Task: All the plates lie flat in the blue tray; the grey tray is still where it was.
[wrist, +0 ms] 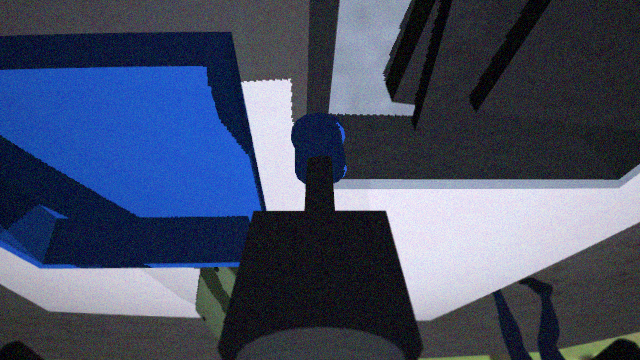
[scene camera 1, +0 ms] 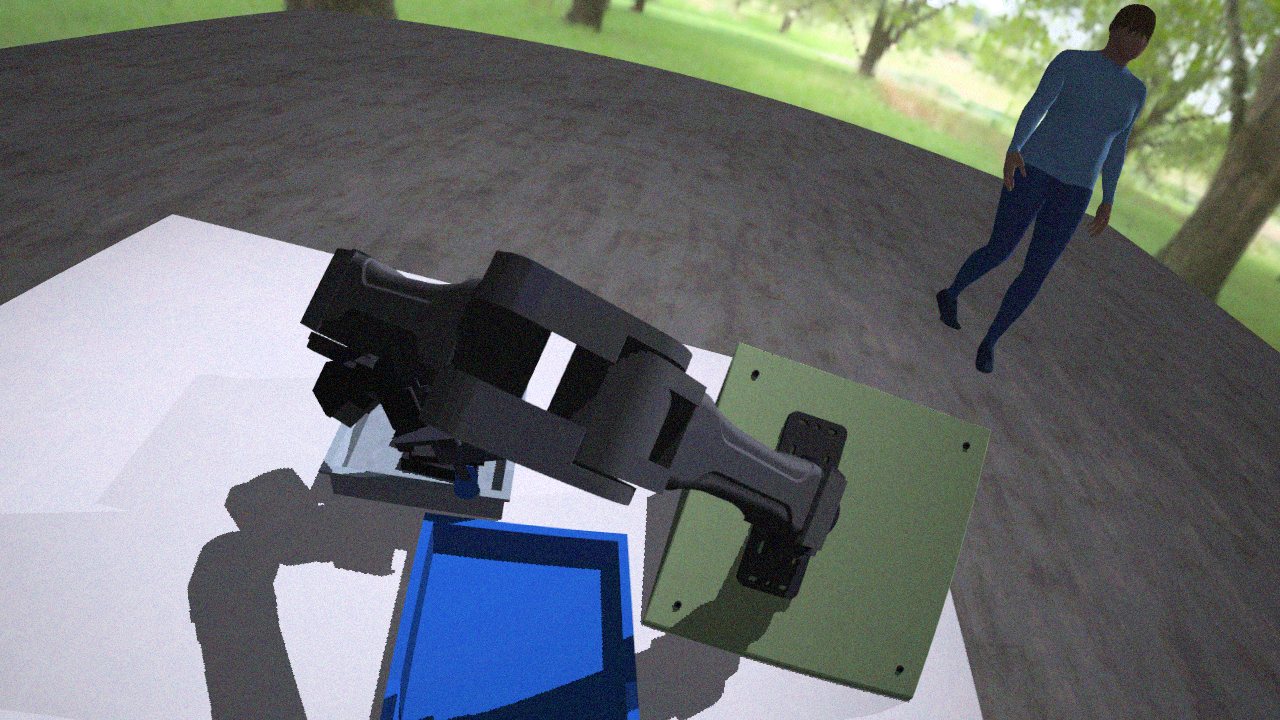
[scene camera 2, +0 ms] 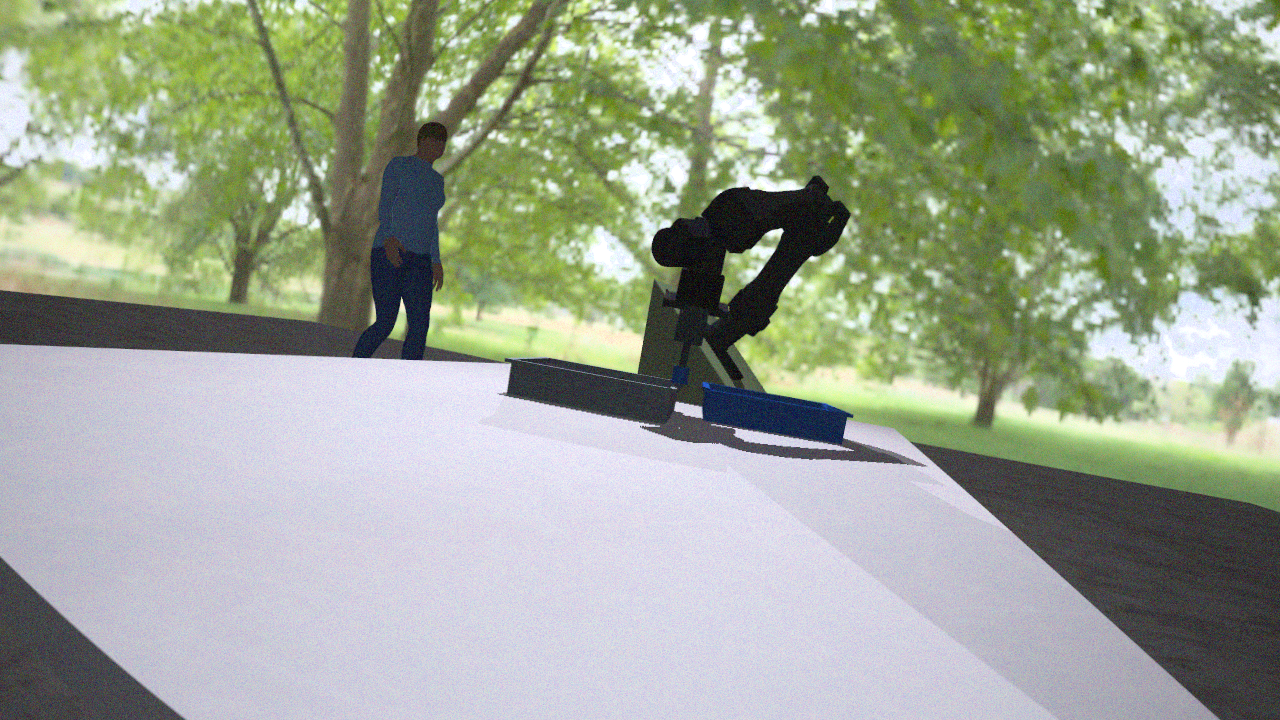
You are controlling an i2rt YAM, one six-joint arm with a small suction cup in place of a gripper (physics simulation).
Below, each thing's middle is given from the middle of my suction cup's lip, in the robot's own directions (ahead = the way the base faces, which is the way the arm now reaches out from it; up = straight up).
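If you picture the blue tray (scene camera 1: 496,613), my suction cup is 12 cm past it, 13 cm to the right of it and 3 cm above it.
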